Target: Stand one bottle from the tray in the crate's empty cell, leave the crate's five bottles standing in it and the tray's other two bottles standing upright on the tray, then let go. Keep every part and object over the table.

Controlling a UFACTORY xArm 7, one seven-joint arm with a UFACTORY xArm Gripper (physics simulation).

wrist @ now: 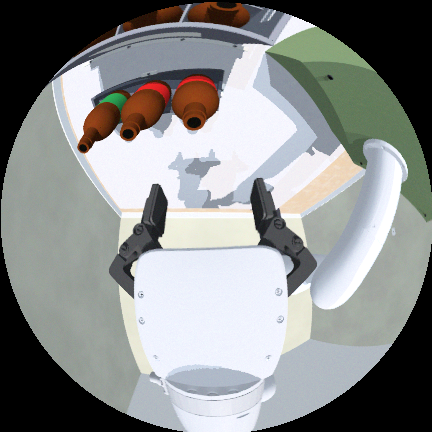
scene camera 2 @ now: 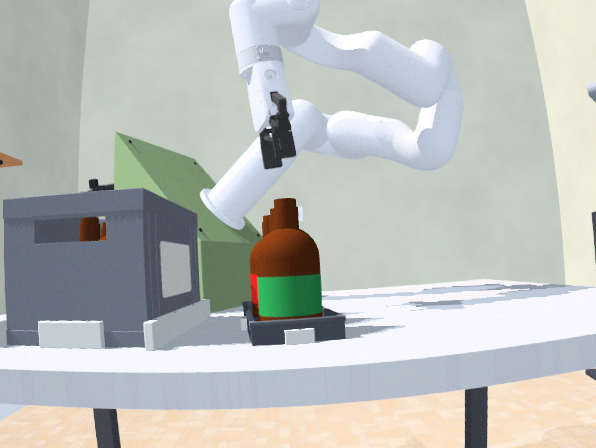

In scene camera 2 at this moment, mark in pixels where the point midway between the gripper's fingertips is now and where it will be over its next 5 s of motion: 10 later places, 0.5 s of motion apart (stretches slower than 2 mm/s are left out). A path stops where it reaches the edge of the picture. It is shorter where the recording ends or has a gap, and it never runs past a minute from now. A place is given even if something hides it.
My gripper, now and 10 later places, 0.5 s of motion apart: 279,163; 283,182; 285,194; 288,207; 289,216; 291,224; 292,230; 291,226; 285,224; 283,230; 282,230
